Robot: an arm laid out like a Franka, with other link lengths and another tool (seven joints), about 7 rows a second.
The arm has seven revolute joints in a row. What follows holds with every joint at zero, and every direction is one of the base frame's. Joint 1 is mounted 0.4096 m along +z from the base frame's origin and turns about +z. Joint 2 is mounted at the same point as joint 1 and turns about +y. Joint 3 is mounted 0.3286 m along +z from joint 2 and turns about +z. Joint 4 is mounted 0.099 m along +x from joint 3 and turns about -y. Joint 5 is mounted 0.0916 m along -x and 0.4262 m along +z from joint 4 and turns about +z. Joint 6 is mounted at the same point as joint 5 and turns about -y. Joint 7 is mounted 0.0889 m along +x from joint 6 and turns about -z. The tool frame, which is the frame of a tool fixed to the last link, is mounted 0.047 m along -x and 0.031 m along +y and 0.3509 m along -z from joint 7; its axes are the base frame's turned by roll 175.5, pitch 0 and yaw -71.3 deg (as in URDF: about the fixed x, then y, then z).
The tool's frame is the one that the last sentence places.
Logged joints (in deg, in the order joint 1, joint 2, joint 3, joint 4, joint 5, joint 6, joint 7), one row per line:
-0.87, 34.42, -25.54, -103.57, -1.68, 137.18, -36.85
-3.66, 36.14, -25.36, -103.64, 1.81, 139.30, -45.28
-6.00, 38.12, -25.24, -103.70, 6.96, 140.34, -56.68
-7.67, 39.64, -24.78, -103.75, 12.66, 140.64, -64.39
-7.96, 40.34, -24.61, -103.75, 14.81, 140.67, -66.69
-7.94, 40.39, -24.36, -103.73, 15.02, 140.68, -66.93
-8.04, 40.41, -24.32, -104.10, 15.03, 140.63, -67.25
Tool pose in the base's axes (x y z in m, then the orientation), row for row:
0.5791, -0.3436, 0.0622, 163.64, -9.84, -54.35
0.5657, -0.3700, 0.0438, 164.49, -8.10, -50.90
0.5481, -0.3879, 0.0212, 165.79, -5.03, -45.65
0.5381, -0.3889, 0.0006, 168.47, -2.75, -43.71
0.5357, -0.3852, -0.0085, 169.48, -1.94, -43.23
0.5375, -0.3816, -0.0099, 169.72, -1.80, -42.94
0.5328, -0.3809, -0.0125, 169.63, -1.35, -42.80
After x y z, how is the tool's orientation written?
As angles about the fixed x, y, z axes (roll, pitch, yaw), in degrees.
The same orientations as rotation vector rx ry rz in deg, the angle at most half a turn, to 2 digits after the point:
142.32, -75.30, 1.76
146.10, -71.27, 0.88
151.69, -64.82, -1.30
156.02, -63.02, -2.58
157.47, -62.68, -3.08
157.88, -62.35, -3.11
158.04, -62.13, -3.76

